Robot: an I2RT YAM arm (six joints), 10 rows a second.
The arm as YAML. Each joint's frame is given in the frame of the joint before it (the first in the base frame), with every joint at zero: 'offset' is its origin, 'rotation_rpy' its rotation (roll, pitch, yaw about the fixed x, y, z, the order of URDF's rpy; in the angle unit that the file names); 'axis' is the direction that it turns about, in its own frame. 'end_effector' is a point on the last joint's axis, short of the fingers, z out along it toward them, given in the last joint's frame.
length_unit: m
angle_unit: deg
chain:
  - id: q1
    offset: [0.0, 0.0, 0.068]
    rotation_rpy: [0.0, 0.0, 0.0]
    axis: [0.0, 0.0, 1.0]
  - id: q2
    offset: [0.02, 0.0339, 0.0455]
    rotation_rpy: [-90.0, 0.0, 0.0]
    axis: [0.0, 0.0, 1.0]
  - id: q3
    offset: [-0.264, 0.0, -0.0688]
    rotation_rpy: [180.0, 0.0, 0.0]
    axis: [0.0, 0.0, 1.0]
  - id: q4
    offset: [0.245, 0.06, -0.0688]
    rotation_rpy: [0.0, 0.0, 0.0]
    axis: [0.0, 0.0, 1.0]
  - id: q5
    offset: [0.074, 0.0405, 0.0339]
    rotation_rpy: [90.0, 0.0, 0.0]
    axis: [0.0, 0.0, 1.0]
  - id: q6
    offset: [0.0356, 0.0, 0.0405]
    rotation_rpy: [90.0, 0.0, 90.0]
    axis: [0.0, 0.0, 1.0]
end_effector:
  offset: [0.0, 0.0, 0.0]
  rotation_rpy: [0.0, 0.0, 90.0]
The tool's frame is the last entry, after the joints.
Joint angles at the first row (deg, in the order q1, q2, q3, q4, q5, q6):
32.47 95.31 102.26 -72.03 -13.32 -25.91
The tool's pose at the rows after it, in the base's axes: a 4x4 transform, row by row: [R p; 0 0 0 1], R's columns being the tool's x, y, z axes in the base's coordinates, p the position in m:
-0.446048, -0.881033, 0.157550, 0.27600; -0.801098, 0.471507, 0.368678, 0.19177; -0.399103, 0.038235, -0.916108, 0.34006; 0, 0, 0, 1
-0.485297, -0.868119, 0.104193, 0.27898; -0.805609, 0.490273, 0.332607, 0.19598; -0.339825, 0.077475, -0.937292, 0.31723; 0, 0, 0, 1
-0.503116, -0.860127, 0.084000, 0.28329; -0.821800, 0.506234, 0.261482, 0.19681; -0.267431, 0.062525, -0.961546, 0.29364; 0, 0, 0, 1
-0.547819, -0.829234, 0.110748, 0.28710; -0.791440, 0.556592, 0.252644, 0.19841; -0.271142, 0.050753, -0.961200, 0.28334; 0, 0, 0, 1
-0.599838, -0.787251, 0.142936, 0.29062; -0.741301, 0.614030, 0.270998, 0.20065; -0.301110, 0.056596, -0.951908, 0.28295; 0, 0, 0, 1
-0.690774, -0.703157, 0.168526, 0.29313; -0.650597, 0.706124, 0.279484, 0.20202; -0.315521, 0.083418, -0.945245, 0.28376; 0, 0, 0, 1
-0.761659, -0.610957, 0.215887, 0.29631; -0.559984, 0.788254, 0.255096, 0.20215; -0.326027, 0.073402, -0.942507, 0.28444; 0, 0, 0, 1
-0.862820, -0.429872, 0.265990, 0.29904; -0.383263, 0.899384, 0.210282, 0.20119; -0.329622, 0.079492, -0.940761, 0.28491; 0, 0, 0, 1
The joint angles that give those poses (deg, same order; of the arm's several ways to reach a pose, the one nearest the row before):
33.45 97.73 99.40 -71.59 -12.75 -25.67
33.78 99.35 96.49 -70.98 -12.62 -24.18
33.78 100.99 93.47 -69.87 -9.82 -24.16
33.78 101.27 91.39 -66.52 -8.54 -20.93
33.78 101.27 91.07 -63.99 -8.38 -16.60
33.78 101.27 91.07 -62.43 -7.97 -9.10
33.78 101.27 91.07 -60.97 -5.28 -2.42
33.78 101.27 91.07 -60.03 -1.54 9.28

